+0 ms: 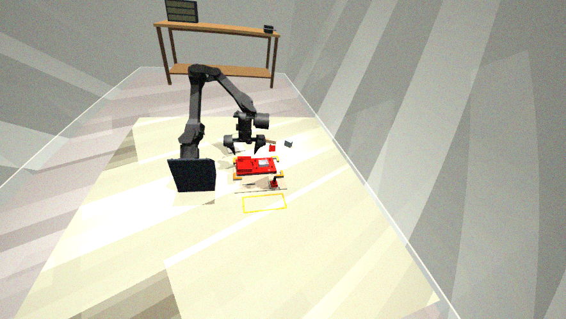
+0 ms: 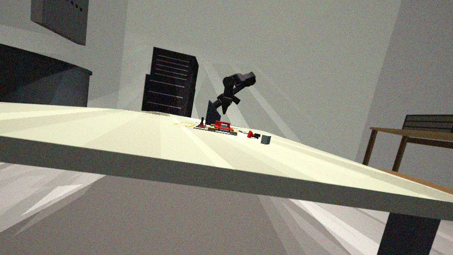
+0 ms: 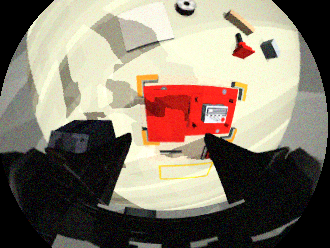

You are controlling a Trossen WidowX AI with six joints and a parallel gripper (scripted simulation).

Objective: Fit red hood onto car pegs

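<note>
The hood is 60 mm below my gripper tip.
</note>
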